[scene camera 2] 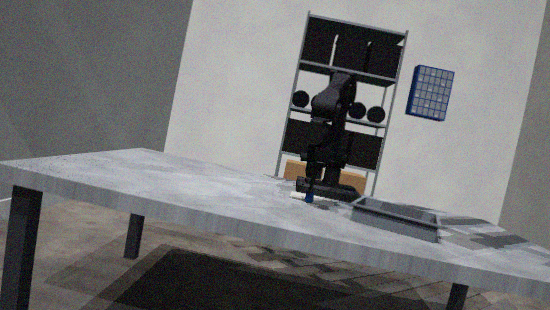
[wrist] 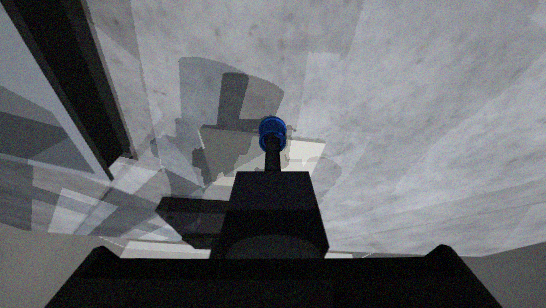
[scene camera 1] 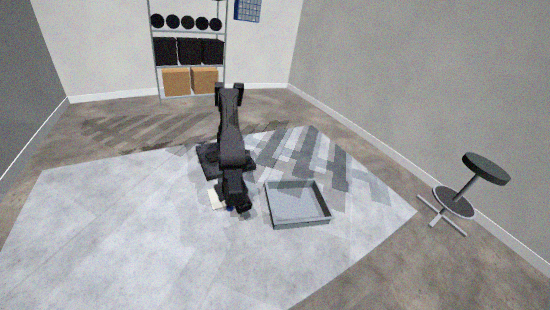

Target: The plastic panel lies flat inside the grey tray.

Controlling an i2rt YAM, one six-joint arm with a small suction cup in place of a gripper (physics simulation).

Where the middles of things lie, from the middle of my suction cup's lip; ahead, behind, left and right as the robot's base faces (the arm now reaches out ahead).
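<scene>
Plastic panel [wrist: 226, 152]: 10 mm below my suction cup, 20 mm to the left of it, 70 mm behind it. Grey tray [scene camera 1: 293, 203]: 10 mm above my suction cup, 130 mm ahead of it, 240 mm to the left of it.
</scene>
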